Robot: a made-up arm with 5 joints. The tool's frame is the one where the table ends.
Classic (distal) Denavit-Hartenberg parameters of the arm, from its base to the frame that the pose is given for. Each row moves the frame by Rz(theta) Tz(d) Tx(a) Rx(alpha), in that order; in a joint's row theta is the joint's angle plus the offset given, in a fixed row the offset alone. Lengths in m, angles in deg.
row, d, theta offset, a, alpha
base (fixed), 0.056, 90, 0, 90
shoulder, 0.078, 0, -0.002, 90
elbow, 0.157, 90, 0.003, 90
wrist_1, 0.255, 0, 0.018, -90
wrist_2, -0.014, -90, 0.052, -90
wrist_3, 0.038, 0, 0.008, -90
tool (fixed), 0.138, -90, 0, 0
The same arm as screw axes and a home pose.
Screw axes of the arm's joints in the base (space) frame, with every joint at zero. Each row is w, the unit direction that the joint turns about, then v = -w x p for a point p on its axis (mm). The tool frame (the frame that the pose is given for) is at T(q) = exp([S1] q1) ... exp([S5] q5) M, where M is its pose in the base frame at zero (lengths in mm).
S1: w 1 0 0 v 0 56 0
S2: w 0 0 -1 v 2 78 0
S3: w 0 1 0 v 101 0 81
S4: w 0 0 -1 v -253 99 0
S5: w 1 0 0 v 0 -87 -305
M =
1 0 0 137
0 1 0 313
0 0 1 51
0 0 0 1

